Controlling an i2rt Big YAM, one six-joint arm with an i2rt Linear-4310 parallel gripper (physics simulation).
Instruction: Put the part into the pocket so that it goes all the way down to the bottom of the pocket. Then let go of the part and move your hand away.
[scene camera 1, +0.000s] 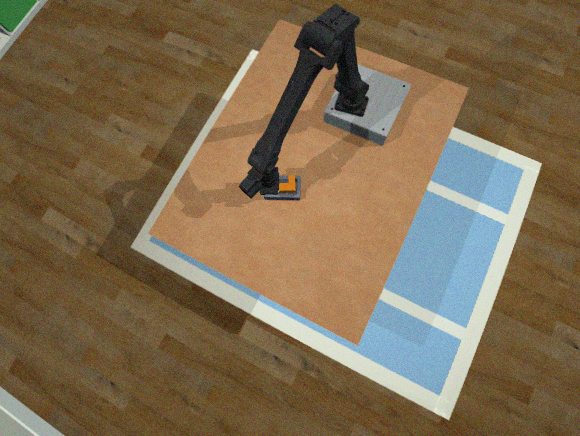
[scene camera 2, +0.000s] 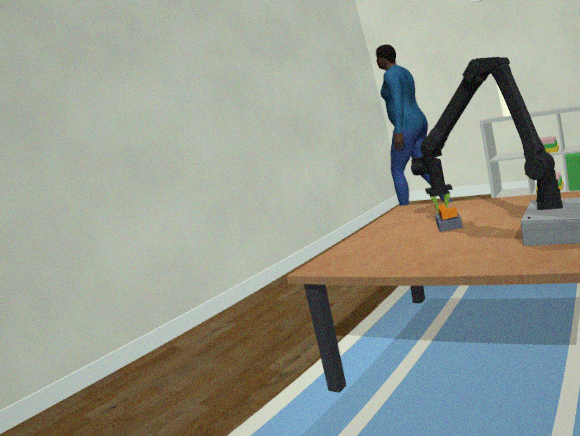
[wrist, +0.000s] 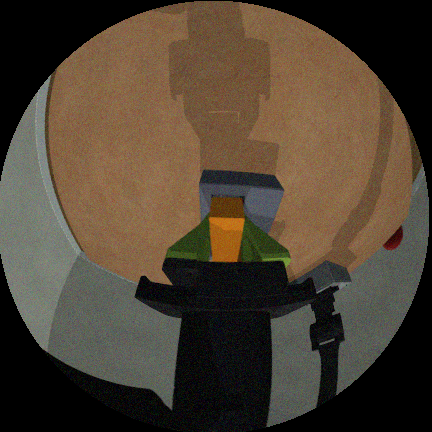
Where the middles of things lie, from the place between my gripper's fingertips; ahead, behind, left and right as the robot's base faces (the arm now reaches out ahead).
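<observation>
My hand: 2 cm beyond the orange L-shaped block (wrist: 226, 216), 1 cm below it, 3 cm to the right of it.
</observation>
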